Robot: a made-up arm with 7 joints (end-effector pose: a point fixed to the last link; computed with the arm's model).
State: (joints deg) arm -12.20 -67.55 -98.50 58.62 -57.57 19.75 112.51
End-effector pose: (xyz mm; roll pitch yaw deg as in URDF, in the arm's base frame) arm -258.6 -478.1 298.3 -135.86 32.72 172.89
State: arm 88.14 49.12 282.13 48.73 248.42 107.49 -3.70
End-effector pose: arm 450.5 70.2 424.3 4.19 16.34 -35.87
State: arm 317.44 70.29 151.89 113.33 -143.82 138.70 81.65
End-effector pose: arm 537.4 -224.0 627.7 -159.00 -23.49 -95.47
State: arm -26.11 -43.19 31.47 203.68 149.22 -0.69 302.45
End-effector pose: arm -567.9 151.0 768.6 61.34 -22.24 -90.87
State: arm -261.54 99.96 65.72 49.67 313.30 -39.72 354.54
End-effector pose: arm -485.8 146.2 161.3 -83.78 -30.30 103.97
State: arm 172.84 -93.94 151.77 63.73 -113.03 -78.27 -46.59
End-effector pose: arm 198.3 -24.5 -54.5 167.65 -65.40 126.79
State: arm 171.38 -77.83 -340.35 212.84 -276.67 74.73 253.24
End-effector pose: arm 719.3 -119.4 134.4 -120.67 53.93 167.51
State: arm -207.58 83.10 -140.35 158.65 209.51 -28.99 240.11
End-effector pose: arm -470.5 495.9 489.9 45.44 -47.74 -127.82
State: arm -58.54 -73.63 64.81 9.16 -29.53 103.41 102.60
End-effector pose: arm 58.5 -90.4 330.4 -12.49 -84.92 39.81
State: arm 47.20 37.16 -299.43 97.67 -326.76 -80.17 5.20
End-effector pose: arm 204.2 489.1 591.9 -68.11 -9.91 -60.05
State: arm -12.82 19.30 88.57 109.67 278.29 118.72 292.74
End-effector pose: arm 404.4 274.7 669.5 145.89 48.52 94.01
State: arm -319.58 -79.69 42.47 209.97 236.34 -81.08 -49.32
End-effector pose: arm -453.8 -322.5 229.5 -110.61 -58.26 85.30
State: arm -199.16 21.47 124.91 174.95 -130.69 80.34 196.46
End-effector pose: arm -373.0 134.5 965.8 128.76 76.40 -76.13
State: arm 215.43 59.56 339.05 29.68 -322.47 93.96 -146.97
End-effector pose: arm -43.3 -38.4 30.8 -75.69 -24.18 -118.46
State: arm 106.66 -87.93 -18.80 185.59 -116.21 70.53 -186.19
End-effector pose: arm 267.6 -746.0 156.0 135.12 14.92 95.45
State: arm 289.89 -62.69 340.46 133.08 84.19 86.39 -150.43
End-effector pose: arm -133.6 414.1 889.9 35.28 62.48 44.13
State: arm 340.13 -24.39 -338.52 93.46 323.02 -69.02 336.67
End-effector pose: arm 69.6 195.1 870.3 35.64 25.60 149.62
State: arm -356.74 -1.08 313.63 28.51 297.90 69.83 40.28
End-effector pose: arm 162.0 -263.7 186.7 123.35 16.64 -47.06
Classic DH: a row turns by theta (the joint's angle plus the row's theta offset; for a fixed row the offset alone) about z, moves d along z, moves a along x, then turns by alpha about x. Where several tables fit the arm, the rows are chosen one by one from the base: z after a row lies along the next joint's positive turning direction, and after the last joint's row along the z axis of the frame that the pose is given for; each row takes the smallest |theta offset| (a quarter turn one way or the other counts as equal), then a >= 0, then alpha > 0; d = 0 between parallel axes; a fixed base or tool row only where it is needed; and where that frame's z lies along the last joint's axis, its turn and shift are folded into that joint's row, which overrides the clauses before.
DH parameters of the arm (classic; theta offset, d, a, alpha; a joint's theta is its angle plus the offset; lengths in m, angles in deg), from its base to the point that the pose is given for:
joint 1: 0 0.269 0 -90
joint 2: 0 0 0 90
joint 3: 0 0.322 0.042 90
joint 4: 0 0 0.074 90
joint 5: 0 0.329 0 90
joint 6: 0 0 0.109 -90
joint 7: 0 0.14 0 0

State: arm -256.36 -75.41 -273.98 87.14 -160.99 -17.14 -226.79
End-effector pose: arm -402.8 -337.7 314.5 96.59 13.31 -92.88
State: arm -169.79 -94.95 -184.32 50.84 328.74 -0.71 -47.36
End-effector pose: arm 107.4 38.4 -256.6 -137.66 11.80 91.92
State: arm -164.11 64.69 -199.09 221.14 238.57 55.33 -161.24
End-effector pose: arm -715.7 -125.0 215.5 137.78 0.26 -33.47
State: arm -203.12 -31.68 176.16 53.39 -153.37 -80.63 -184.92
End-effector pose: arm 241.1 -41.6 267.6 -157.16 57.62 -29.15
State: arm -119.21 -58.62 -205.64 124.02 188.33 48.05 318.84
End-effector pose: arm 534.0 591.4 321.9 -59.44 29.47 -23.21
